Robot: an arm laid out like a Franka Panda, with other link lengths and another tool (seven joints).
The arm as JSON. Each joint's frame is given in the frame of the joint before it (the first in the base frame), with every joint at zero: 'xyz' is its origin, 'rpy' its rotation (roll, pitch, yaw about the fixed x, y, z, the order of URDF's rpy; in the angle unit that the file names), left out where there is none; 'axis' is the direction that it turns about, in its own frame. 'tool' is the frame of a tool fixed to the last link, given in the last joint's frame.
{
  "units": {
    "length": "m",
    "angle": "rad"
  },
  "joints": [
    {
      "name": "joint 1",
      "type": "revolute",
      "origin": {
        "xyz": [
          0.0,
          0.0,
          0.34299
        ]
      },
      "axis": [
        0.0,
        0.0,
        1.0
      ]
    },
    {
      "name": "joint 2",
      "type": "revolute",
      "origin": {
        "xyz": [
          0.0,
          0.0,
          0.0
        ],
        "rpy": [
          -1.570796,
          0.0,
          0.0
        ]
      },
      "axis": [
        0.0,
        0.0,
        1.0
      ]
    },
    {
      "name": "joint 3",
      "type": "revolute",
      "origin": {
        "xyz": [
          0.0,
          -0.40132,
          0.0
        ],
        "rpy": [
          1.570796,
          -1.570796,
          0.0
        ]
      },
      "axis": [
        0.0,
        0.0,
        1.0
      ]
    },
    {
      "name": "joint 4",
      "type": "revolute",
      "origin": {
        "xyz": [
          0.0,
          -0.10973,
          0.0
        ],
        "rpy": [
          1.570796,
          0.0,
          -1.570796
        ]
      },
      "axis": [
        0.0,
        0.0,
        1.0
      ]
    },
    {
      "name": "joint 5",
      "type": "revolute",
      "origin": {
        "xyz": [
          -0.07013,
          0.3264,
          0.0
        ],
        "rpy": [
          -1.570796,
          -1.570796,
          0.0
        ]
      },
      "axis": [
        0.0,
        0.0,
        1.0
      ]
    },
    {
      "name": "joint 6",
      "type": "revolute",
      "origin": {
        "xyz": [
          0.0,
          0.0,
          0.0
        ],
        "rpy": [
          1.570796,
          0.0,
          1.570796
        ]
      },
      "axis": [
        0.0,
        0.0,
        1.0
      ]
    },
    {
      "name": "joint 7",
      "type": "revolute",
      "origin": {
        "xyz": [
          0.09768,
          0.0,
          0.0
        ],
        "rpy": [
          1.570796,
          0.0,
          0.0
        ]
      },
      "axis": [
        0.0,
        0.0,
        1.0
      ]
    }
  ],
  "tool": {
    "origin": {
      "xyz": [
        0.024,
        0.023,
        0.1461
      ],
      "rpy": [
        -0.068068,
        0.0,
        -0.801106
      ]
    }
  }
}
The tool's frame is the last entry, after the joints.
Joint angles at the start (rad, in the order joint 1, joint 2, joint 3, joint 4, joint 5, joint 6, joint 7):
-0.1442 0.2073 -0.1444 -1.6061 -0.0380 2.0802 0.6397
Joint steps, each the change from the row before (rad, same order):
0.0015 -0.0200 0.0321 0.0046 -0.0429 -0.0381 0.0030
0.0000 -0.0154 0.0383 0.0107 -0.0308 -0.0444 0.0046
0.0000 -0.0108 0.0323 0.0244 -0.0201 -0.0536 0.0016
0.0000 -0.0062 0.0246 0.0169 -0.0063 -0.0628 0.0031
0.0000 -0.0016 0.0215 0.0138 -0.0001 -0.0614 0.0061
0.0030 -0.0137 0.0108 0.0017 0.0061 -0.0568 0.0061
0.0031 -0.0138 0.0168 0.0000 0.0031 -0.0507 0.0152
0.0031 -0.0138 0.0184 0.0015 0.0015 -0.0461 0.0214
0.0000 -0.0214 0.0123 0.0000 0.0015 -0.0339 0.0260
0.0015 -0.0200 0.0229 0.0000 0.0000 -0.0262 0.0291
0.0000 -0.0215 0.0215 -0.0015 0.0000 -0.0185 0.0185
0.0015 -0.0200 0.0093 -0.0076 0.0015 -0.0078 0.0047
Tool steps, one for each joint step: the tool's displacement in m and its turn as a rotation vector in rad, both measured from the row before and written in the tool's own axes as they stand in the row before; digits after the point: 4 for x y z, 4 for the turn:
-0.0016 -0.0144 -0.0144 -0.0196 -0.0119 -0.0459
-0.0005 -0.0174 -0.0139 -0.0094 -0.0137 -0.0417
0.0003 -0.0137 -0.0154 -0.0050 -0.0135 -0.0327
-0.0035 -0.0120 -0.0075 0.0071 -0.0346 -0.0213
-0.0041 -0.0117 -0.0030 0.0120 -0.0410 -0.0150
-0.0092 -0.0085 -0.0052 0.0139 -0.0378 -0.0065
-0.0086 -0.0115 -0.0056 0.0104 -0.0332 -0.0042
-0.0084 -0.0118 -0.0066 0.0068 -0.0277 0.0004
-0.0107 -0.0061 -0.0104 0.0025 -0.0121 0.0158
-0.0087 -0.0121 -0.0113 0.0006 -0.0038 0.0071
-0.0087 -0.0104 -0.0118 -0.0009 0.0039 -0.0001
-0.0076 -0.0054 -0.0082 -0.0005 0.0060 -0.0042

